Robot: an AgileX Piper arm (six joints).
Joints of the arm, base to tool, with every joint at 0 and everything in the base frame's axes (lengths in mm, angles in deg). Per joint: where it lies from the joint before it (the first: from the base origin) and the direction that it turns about. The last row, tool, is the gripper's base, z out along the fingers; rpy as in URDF.
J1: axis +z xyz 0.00 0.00 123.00
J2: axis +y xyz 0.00 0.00 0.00
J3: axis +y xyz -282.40 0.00 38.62
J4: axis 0.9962 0 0.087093 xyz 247.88 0.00 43.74
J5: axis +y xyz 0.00 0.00 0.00
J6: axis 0.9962 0 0.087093 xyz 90.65 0.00 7.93
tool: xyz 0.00 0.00 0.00 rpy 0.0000 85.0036 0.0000
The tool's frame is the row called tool.
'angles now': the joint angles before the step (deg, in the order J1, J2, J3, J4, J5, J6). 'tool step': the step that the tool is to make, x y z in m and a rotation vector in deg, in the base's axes. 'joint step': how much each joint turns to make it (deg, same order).
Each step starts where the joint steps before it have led.
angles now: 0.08 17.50 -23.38 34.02 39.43 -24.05
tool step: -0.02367 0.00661 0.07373 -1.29 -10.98 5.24
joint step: 0.00 0.00 -14.75 2.81 6.18 -3.26
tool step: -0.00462 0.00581 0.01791 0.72 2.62 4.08
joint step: 0.00 2.48 -5.14 1.95 6.20 0.82
